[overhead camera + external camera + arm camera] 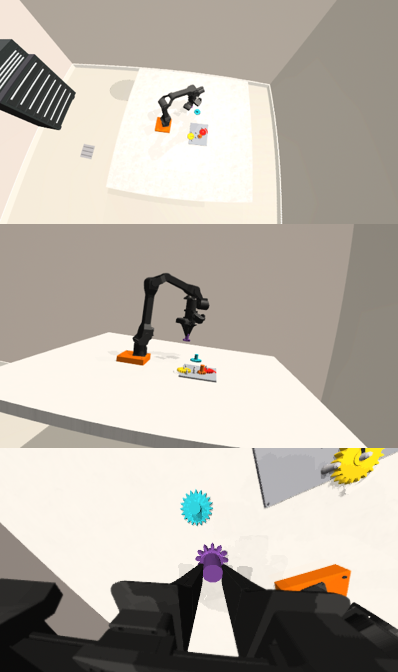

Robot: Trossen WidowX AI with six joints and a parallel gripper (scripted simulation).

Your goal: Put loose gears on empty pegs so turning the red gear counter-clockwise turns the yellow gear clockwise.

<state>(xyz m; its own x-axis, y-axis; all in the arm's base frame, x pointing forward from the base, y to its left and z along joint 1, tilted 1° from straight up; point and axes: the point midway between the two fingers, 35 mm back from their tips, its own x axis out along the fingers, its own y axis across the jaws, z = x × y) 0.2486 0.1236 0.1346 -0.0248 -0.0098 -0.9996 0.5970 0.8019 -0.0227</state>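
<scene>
Right now the orange gear is 26 cm to the right of my gripper tip, 11 cm below it and 6 cm ahead of it. The rest, counted from my gripper tip: purple gear 1 cm below; then teal gear 12 cm below, 7 cm ahead, 1 cm to the right; then red gear 23 cm to the right, 12 cm below, 9 cm ahead.
</scene>
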